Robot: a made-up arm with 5 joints. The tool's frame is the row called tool.
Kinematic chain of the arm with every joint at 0, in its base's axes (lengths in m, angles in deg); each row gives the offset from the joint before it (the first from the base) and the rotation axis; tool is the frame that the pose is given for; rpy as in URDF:
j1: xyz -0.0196 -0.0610 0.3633 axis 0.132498 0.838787 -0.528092
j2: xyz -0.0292 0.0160 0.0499 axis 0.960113 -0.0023 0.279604
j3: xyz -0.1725 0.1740 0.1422 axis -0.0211 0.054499 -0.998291
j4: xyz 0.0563 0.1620 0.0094 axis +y
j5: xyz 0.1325 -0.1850 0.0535 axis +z
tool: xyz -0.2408 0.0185 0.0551 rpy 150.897 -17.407 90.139
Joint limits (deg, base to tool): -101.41..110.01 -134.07..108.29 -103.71..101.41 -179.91..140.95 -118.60..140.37
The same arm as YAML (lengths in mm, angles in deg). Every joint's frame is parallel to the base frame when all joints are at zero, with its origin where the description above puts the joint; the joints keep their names.
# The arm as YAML. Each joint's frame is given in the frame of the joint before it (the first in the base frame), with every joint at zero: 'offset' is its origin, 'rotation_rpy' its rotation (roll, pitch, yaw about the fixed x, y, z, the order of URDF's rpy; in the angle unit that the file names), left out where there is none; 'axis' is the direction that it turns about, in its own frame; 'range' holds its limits. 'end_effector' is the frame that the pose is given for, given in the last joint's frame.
length_unit: mm
angle_unit: deg
chain:
  - id: j1
    offset: [-19.6, -61.0, 363.3]
    axis: [0.132498, 0.838787, -0.528092]
    range: [-101.41, 110.01]
  - id: j2
    offset: [-29.2, 16.0, 49.9]
    axis: [0.960113, -0.0023, 0.279604]
    range: [-134.07, 108.29]
  - id: j3
    offset: [-172.5, 174.0, 142.2]
    axis: [-0.0211, 0.054499, -0.998291]
    range: [-103.71, 101.41]
  - id: j4
    offset: [56.3, 162.0, 9.4]
    axis: [0.0, 1.0, 0.0]
    range: [-179.91, 140.95]
  - id: j5
    offset: [132.5, -185.0, 53.5]
    axis: [0.0, 0.0, 1.0]
    range: [-118.6, 140.37]
end_effector:
  offset: [-240.8, 18.5, 55.1]
  rotation_rpy: [150.9, -17.41, 90.14]

